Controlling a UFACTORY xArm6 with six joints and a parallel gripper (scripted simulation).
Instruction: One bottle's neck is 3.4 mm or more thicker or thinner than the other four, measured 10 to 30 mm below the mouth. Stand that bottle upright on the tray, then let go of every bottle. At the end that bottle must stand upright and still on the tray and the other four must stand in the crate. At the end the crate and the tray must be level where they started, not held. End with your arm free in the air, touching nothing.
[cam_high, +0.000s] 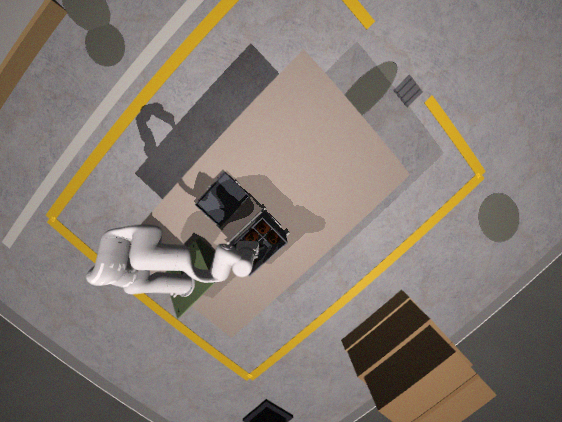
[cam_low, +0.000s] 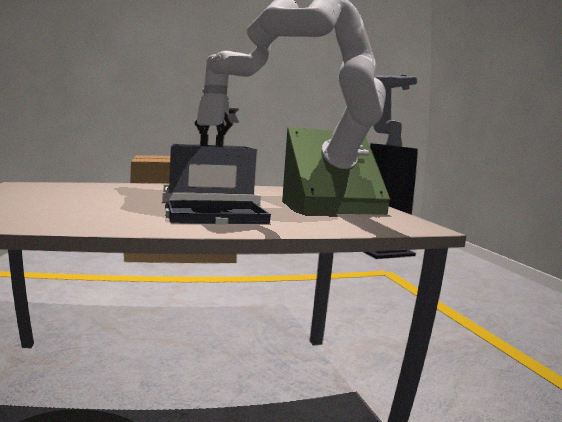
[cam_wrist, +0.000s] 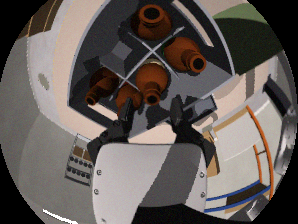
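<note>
The dark crate lies 10 mm behind my hand, 40 mm to the right of it and 110 mm below it. Also, from my hand: glass bottle: 100 mm behind, 80 mm to the right, 100 mm below; then flat dark tray: 30 mm ahead, 250 mm to the left, 180 mm below.
</note>
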